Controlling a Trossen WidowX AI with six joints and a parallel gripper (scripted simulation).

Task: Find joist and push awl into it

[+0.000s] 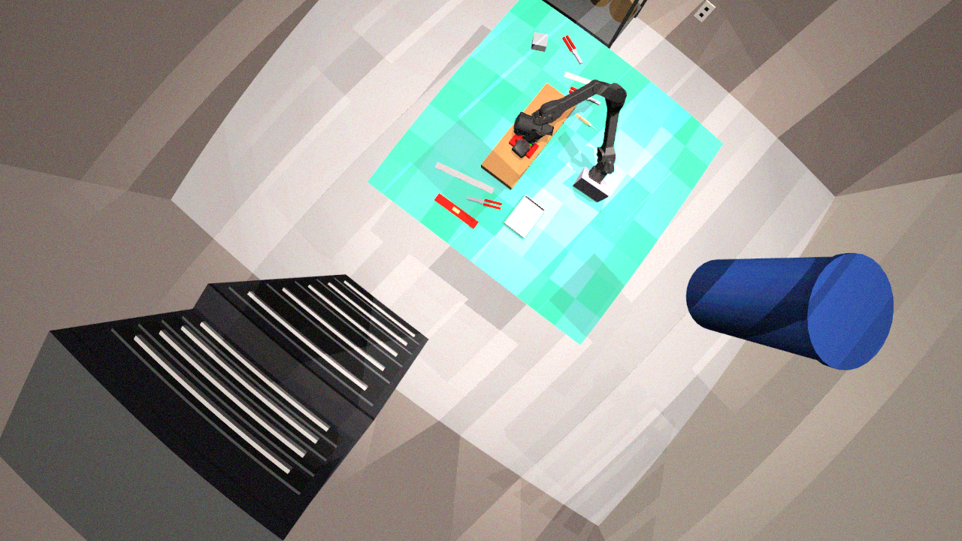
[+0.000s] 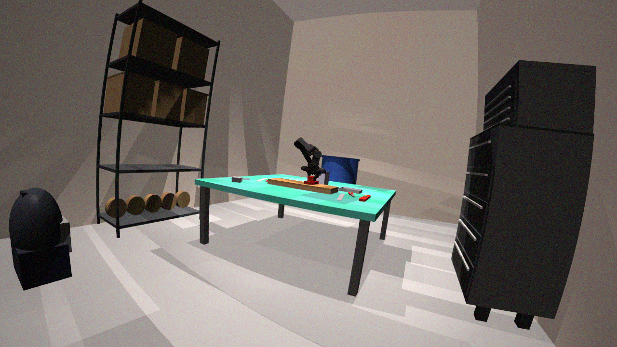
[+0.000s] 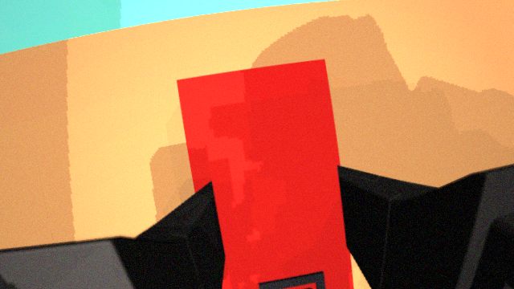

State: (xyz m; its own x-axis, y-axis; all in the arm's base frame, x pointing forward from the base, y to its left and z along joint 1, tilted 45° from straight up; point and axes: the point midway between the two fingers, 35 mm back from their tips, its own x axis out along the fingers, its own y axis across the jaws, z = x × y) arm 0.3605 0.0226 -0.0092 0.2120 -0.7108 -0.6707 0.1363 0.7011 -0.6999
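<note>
The white tray lies 28 cm to the left of my gripper tip, 18 cm behind it and 5 cm below it. Round my gripper tip: awl: 28 cm to the right, 23 cm behind, 6 cm below; red stud finder: 2 cm behind, 2 cm above; red level: 42 cm to the left, 12 cm ahead, 5 cm below.
</note>
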